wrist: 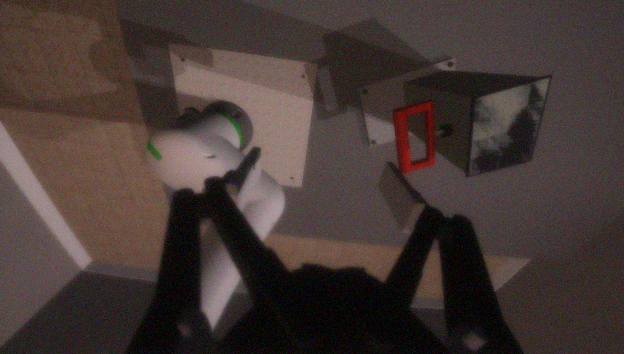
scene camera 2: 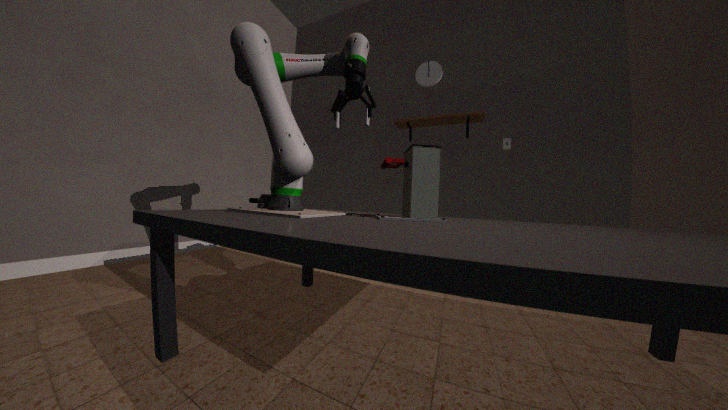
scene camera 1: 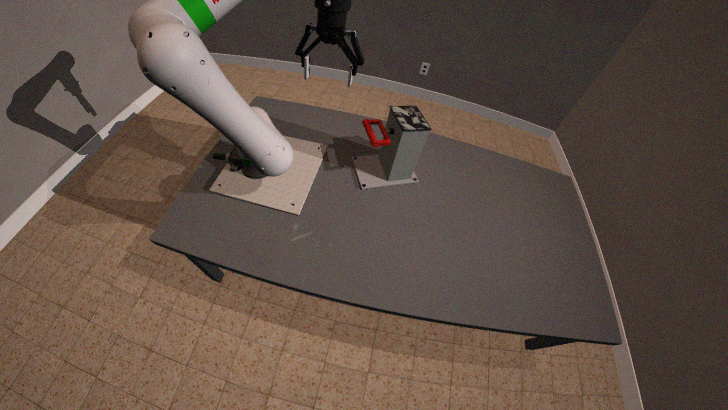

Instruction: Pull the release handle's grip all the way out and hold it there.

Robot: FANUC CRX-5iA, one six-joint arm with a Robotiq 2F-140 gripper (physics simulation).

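Note:
The release handle's red rectangular grip (scene camera 1: 381,143) (scene camera 2: 392,162) (wrist: 401,142) stands off the side of a grey-green post (scene camera 1: 406,152) (scene camera 2: 425,183) (wrist: 452,107), on the side facing the robot base. A short dark stem shows between grip and post; how far it is drawn out I cannot tell. My gripper (scene camera 1: 328,80) (scene camera 2: 353,125) (wrist: 322,167) is open and empty, fingers pointing down. It hangs higher than the grip and the post top, over toward the robot base from them, touching neither. In the wrist view the grip lies beyond the right finger.
The post stands on a bolted plate (scene camera 1: 374,179) on the grey table (scene camera 1: 433,244) (scene camera 2: 483,239). The robot's pale base plate (scene camera 1: 300,183) (scene camera 2: 320,213) (wrist: 285,125) lies beside it. The post top is patterned black and pale. A wooden shelf (scene camera 2: 440,119) is on the wall behind.

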